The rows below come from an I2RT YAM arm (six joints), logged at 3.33 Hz.
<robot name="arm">
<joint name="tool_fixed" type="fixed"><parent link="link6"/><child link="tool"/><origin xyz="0 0 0" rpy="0 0 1.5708"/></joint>
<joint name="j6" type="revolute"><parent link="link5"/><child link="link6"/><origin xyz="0.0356 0 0.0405" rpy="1.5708 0 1.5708"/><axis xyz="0 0 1"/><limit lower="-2.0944" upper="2.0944"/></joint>
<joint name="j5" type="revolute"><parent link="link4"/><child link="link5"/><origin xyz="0.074 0.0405 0.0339" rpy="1.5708 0 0"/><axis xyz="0 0 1"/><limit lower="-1.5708" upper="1.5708"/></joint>
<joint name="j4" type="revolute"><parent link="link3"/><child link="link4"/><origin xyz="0.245 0.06 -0.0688"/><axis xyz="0 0 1"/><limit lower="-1.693" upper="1.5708"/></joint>
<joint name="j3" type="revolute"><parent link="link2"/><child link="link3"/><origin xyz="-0.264 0 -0.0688" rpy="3.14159 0 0"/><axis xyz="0 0 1"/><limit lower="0" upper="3.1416"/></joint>
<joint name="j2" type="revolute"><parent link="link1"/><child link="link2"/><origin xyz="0.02 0.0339 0.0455" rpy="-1.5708 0 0"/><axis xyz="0 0 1"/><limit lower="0" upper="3.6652"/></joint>
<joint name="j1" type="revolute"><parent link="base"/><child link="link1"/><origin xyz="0 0 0.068"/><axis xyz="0 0 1"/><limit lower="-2.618" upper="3.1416"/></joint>
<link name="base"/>
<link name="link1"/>
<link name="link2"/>
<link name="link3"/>
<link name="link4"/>
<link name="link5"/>
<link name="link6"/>
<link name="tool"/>
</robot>
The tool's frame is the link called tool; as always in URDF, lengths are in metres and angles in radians.
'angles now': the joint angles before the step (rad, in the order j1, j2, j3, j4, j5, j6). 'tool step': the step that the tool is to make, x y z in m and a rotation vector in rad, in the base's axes. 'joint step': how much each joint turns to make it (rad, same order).
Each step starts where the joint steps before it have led.
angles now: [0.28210, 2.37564, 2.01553, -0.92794, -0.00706, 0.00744]
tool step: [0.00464, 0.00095, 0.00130, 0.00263, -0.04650, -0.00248]
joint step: [0.00000, 0.00000, -0.00078, 0.04617, 0.01068, -0.00077]
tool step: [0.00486, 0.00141, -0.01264, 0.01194, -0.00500, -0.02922]
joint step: [0.00000, 0.02901, -0.00032, 0.03734, 0.00000, 0.03091]
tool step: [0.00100, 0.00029, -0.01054, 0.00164, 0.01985, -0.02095]
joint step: [0.00000, 0.02213, -0.00002, 0.00346, 0.00000, 0.02212]
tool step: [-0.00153, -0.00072, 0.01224, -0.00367, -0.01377, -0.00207]
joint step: [0.00001, -0.02330, 0.00567, -0.01676, 0.00764, -0.00037]
